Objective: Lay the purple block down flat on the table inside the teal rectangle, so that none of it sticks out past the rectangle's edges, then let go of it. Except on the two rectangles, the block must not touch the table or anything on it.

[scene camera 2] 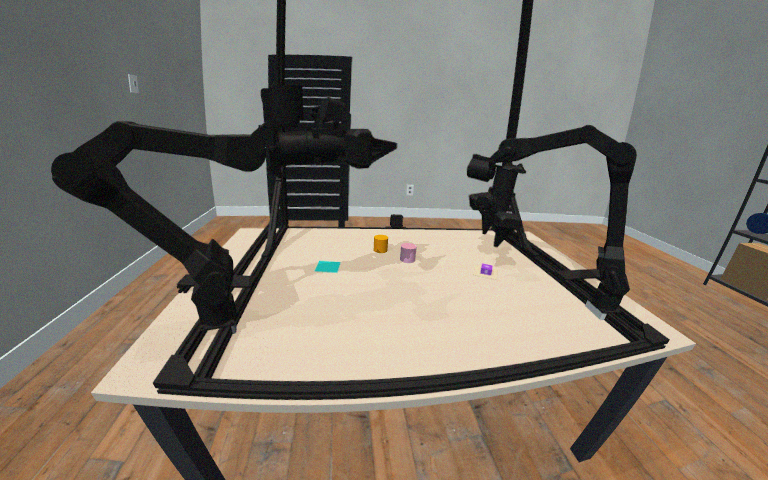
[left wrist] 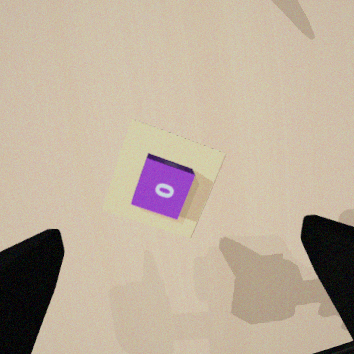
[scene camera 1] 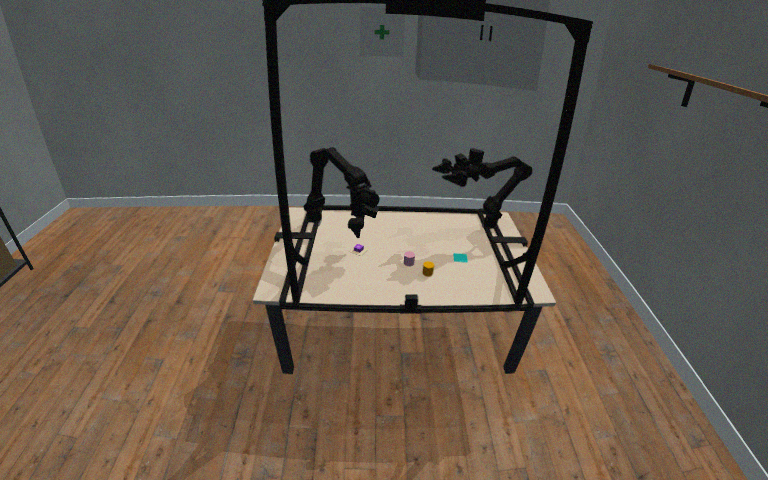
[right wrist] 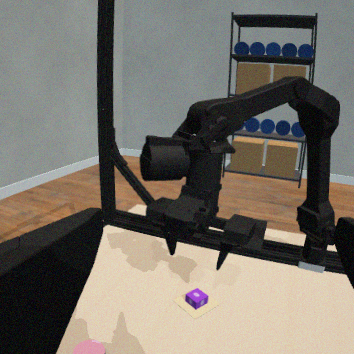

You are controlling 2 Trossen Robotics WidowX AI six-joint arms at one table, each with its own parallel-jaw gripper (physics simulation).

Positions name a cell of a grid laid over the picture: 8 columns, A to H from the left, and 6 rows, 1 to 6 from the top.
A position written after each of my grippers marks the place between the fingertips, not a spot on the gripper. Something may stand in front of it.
My left gripper (scene camera 2: F4) is open, with nothing in its grasp. My right gripper (scene camera 2: E2) is open, with nothing in its grasp. Further things: a pale tan rectangle (left wrist: D3).
My left gripper shows as well in the left wrist view (left wrist: E4) and in the right wrist view (right wrist: E5). My right gripper also shows in scene camera 1 (scene camera 1: E3) and in the right wrist view (right wrist: F4).
